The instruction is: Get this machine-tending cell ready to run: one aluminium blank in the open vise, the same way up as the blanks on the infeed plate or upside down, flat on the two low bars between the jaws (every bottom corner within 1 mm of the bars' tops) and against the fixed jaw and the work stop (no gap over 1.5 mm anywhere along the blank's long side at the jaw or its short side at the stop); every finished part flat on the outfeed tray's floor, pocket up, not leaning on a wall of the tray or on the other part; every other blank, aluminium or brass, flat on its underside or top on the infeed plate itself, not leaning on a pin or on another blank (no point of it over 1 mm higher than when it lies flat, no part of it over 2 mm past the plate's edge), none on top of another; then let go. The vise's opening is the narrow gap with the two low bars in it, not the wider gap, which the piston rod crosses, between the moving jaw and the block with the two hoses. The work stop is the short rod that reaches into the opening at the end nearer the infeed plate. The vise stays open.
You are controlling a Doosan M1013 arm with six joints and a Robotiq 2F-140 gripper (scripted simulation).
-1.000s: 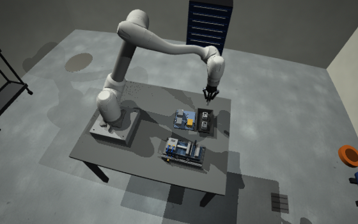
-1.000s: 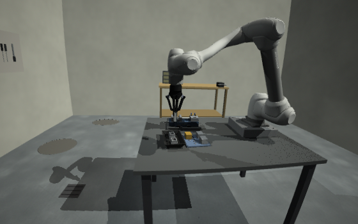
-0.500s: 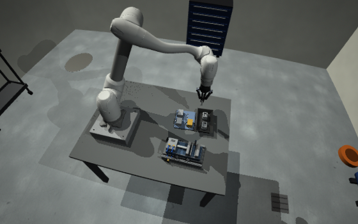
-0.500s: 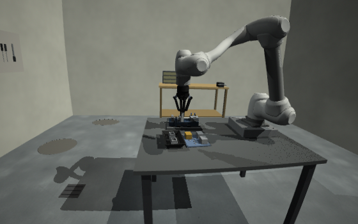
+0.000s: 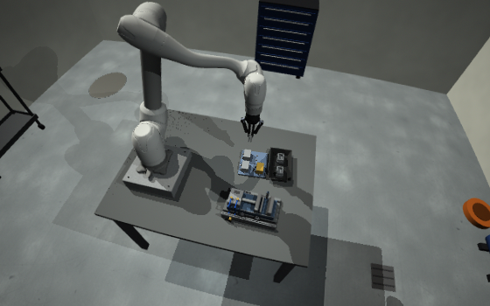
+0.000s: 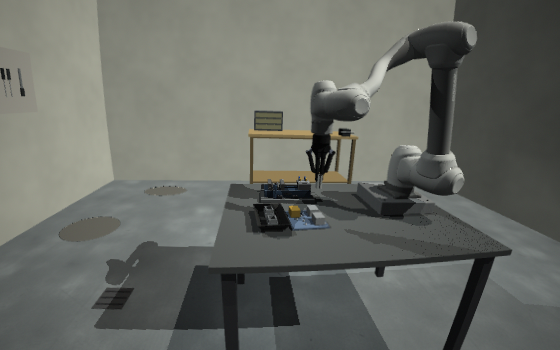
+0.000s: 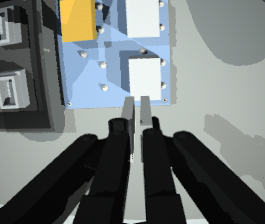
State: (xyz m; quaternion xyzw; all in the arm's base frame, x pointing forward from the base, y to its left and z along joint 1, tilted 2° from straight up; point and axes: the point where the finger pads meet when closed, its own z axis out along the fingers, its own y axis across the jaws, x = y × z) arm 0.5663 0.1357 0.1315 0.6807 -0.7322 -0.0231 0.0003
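My gripper is now 18 cm above the aluminium blank and 1 cm past it. From my hand the other things lie so: blue infeed plate 20 cm below, 5 cm to the right, 3 cm ahead; then brass blank 18 cm below, 9 cm to the right, 7 cm ahead; then piston rod 35 cm to the right, 13 cm below, 2 cm ahead.
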